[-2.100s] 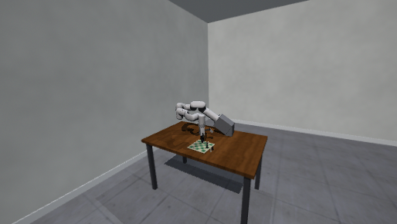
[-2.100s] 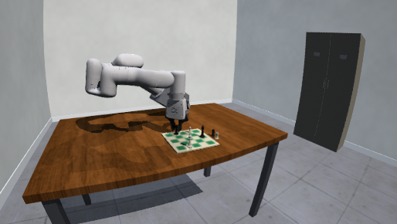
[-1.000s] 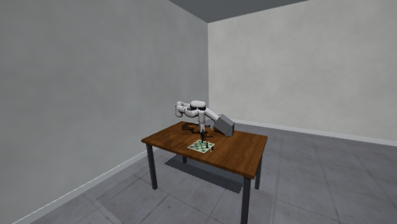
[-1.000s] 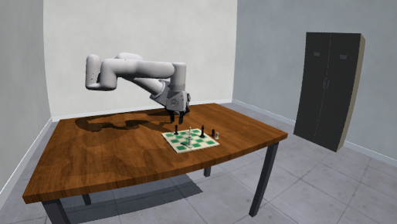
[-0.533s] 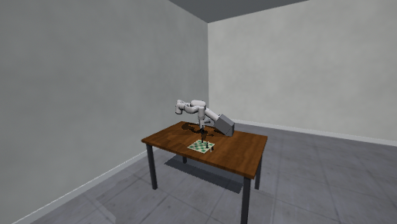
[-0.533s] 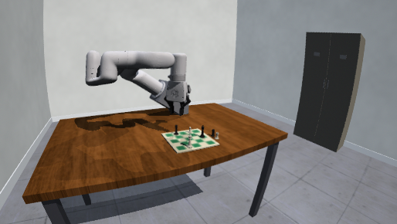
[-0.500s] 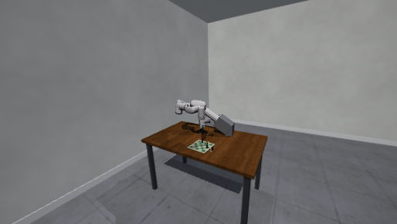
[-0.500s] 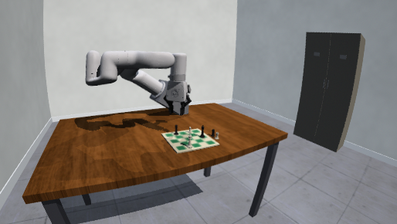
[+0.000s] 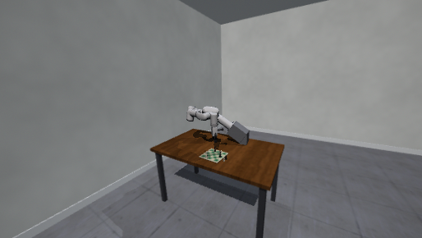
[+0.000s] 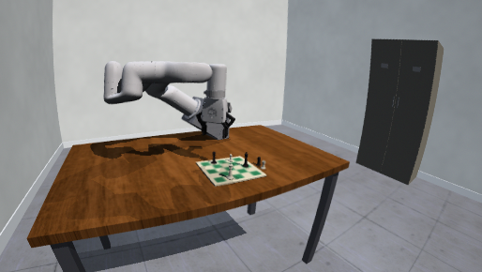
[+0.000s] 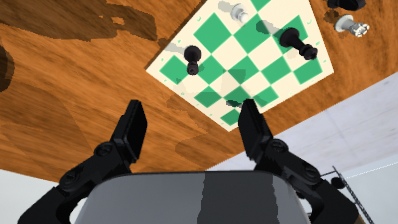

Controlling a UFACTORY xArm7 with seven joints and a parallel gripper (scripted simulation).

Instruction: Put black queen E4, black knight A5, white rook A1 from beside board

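My hand is 90 mm short of the black knight, 170 mm to the right of it and 120 mm above it. Round my hand: cream board (80 mm ahead, 30 mm to the left, 130 mm below); then black queen (90 mm ahead, 100 mm to the left, 100 mm below); then short black piece (100 mm below).
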